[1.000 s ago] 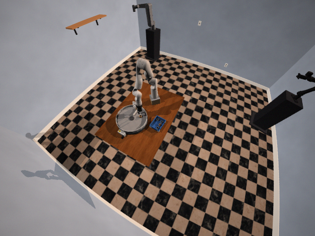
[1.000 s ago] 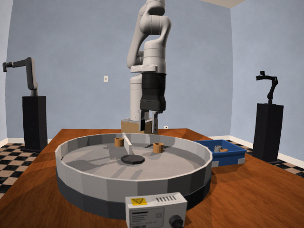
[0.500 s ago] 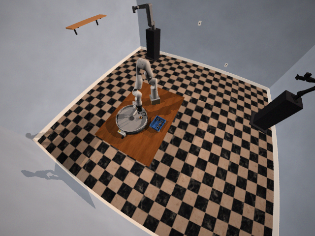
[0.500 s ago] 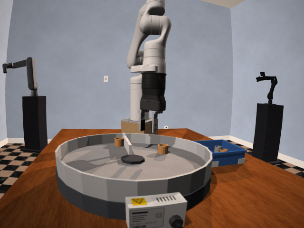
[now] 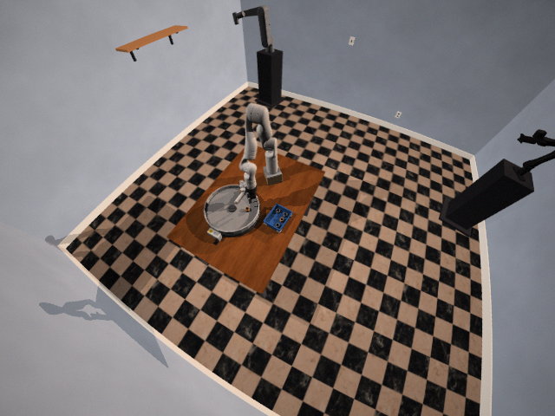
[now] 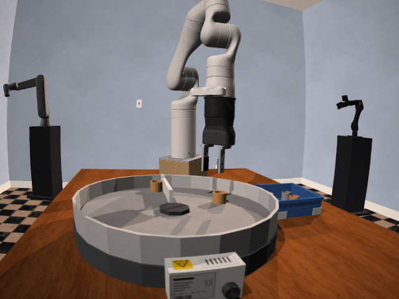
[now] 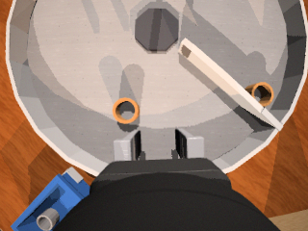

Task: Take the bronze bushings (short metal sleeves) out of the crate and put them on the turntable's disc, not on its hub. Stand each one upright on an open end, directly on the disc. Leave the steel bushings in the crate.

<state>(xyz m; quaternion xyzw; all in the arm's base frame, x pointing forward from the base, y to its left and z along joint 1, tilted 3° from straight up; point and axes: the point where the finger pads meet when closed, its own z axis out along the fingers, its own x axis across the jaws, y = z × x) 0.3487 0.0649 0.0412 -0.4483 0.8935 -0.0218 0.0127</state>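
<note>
The blue crate lies 230 mm to the left of my hand, 110 mm below it and 60 mm behind it. Round my hand: grey disc: 110 mm ahead, 90 mm to the right, 80 mm below.
</note>
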